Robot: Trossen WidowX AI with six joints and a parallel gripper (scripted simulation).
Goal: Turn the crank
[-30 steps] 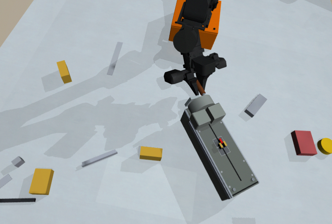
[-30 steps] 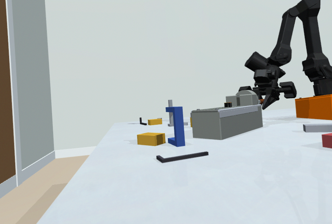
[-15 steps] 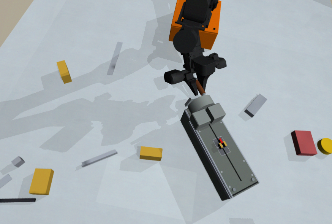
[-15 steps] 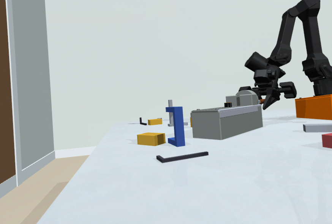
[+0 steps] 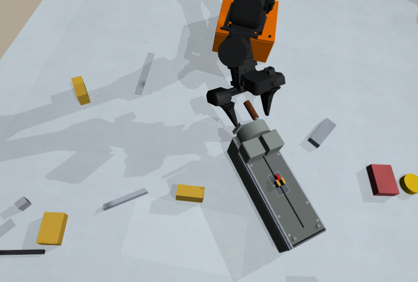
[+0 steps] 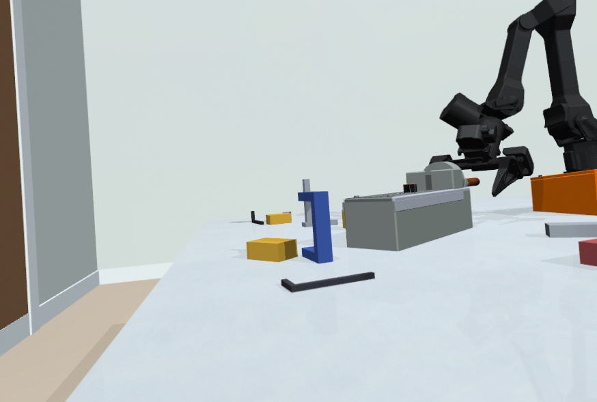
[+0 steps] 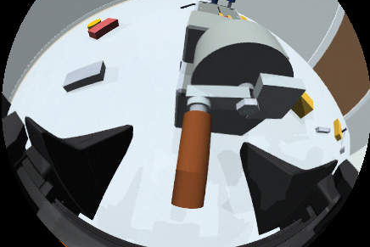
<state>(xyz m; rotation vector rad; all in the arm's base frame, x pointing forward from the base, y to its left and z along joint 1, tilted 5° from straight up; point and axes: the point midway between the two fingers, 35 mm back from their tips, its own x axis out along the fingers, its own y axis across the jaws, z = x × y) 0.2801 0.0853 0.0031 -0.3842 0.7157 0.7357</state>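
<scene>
My gripper tip is 1 cm past the brown handle, 1 cm to the left of it and 3 cm below it. From my gripper tip the other things lie so: red pointer 13 cm ahead, 9 cm to the left, 3 cm above; grey block 8 cm behind, 19 cm to the left, 5 cm below; blue clamp 30 cm ahead, 24 cm to the left.
</scene>
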